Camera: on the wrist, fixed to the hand. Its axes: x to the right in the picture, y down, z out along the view.
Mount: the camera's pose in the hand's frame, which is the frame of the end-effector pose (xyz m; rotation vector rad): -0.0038 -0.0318 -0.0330 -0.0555 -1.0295 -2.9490
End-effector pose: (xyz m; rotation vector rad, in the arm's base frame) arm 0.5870 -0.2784 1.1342 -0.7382 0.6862 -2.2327
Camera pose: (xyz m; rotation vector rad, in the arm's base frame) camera 0.5536 -0.2470 1.1304 1.1911 0.7983 0.5065
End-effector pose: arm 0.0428 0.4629 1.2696 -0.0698 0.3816 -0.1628
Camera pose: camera 0.0223 0.4310 1.2436 0.6982 1.1013 2.8452
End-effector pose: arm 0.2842 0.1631 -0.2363 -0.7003 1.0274 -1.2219
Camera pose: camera 0.2409 0.1622 -0.2207 1.5917 1.2616 1.2979
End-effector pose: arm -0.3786 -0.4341 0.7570 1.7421 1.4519 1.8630
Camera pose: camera -0.4198 -0.4376 0.7369 -0.5490 1.1203 -0.6023
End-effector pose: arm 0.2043 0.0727 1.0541 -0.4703 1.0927 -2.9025
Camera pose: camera 0.2019 0.1184 1.0501 1.3820 0.2672 -0.0984
